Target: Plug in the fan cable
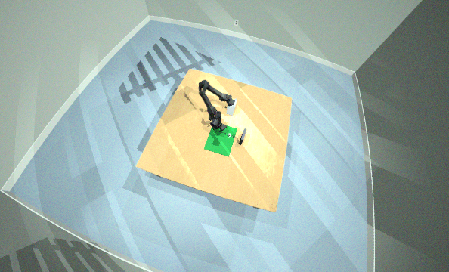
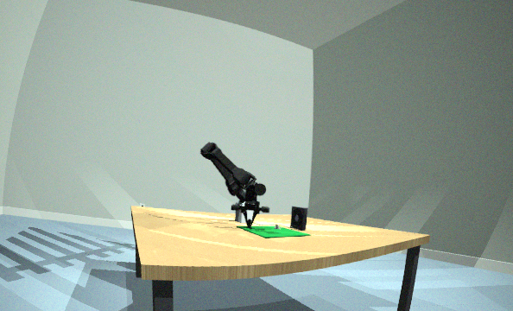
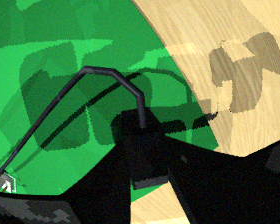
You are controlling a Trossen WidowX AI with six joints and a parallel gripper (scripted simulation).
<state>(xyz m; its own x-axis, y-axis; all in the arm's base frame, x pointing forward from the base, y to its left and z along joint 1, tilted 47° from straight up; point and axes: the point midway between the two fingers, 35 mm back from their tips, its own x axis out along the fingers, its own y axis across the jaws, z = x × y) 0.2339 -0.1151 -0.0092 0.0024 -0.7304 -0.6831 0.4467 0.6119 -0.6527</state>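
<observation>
Now: gripper tip 10 cm short of the green board, 7 cm to the right of it and 3 cm above it. The rest, counted from my gripper tip: black fan 4 cm ahead, 26 cm to the left, 4 cm above; fan cable plug 1 cm above.
</observation>
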